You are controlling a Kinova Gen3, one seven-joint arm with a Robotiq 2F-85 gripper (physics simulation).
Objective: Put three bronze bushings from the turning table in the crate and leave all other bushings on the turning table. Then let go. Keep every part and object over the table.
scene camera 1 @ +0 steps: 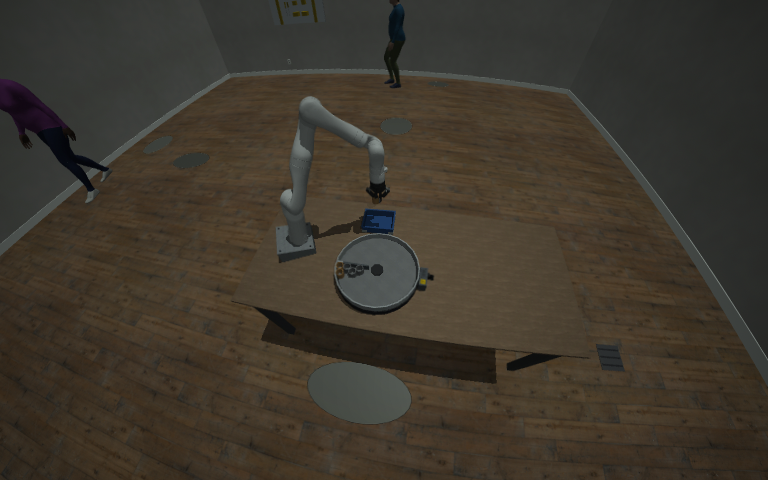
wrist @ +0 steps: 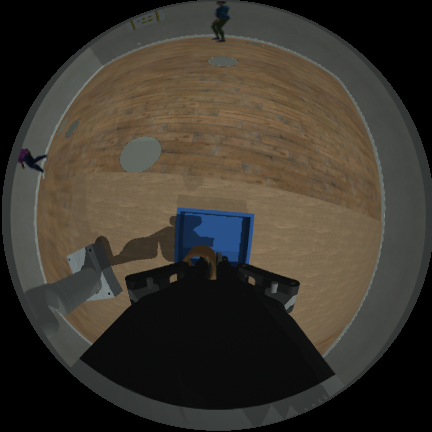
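Seen in the pictures: gripper, between the fingertips: (scene camera 1: 378,202) (wrist: 213,258); arm's base, origin of its link: (scene camera 1: 299,238) (wrist: 92,279).
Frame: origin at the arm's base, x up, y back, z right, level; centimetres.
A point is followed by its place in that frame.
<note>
My gripper (scene camera 1: 377,197) @[x 12.1, y -42.9, z -20.3 cm] (wrist: 213,258) @[x 12.1, y -42.9, z -20.3 cm] is shut on a bronze bushing (scene camera 1: 376,199) @[x 15.5, y -42.0, z -18.6 cm] (wrist: 201,250) @[x 14.9, y -41.5, z -22.1 cm], held by its wall above the blue crate (scene camera 1: 378,230) @[x -3.7, y -43.2, z -12.8 cm] (wrist: 251,227) @[x -1.3, y -51.8, z -23.6 cm]. In the wrist view the bushing overlaps the crate's near side; fingers and bushing hide part of that side. The visible crate floor is partly in shadow and shows no bushing. In the scene view two bronze bushings (scene camera 1: 339,264) @[x 0.7, y -26.5, z 14.4 cm] (scene camera 1: 339,273) stand at the left rim of the round grey turning table (scene camera 1: 396,288) @[x -1.0, y -56.3, z 23.9 cm]. Grey bushings (scene camera 1: 352,271) @[x -0.5, y -33.6, z 17.1 cm] stand right beside them.
A bar on the turning table runs past the bushings towards its centre hub (scene camera 1: 376,270) @[x -0.2, y -45.6, z 15.5 cm]. A small box with a yellow part (scene camera 1: 423,279) @[x -0.3, y -69.2, z 18.3 cm] sits at its right rim. The arm's base (scene camera 1: 295,249) @[x 0.5, y -0.1, z 7.7 cm] (wrist: 107,280) @[x -1.9, y -7.2, z -1.0 cm] stands on the wooden table (scene camera 1: 481,271) @[x -6.3, y -101.4, z 7.9 cm] (wrist: 310,240) @[x -6.3, y -75.4, z -19.5 cm], left of the crate.
</note>
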